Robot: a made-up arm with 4 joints.
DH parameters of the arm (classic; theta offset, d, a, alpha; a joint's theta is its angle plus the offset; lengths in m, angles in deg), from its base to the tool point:
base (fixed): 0 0 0 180
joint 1: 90 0.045 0.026 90
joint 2: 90 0.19 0.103 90
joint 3: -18.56 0 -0.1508 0
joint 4: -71.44 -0.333 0.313 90
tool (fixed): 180 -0.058 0 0
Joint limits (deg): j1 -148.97..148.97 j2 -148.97..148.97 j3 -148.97..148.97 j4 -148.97..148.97
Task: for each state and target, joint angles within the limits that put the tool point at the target. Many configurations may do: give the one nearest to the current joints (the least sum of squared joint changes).
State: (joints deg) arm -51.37 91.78 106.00 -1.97
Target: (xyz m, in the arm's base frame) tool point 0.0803 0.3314 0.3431
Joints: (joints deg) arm -32.18 100.59 102.28 17.16
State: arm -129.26 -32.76 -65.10 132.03
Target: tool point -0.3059 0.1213 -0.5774
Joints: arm -148.41 -29.32 -72.47 148.97
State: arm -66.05 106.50 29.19 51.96
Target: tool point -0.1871 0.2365 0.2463
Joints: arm -59.15 81.63 22.14 44.02
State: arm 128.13 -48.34 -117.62 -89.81
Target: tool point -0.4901 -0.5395 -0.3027
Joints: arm 95.87 -101.41 -112.71 -104.86
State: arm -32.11 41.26 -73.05 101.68
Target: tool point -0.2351 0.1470 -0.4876
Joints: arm -82.87 -7.51 -95.41 133.37
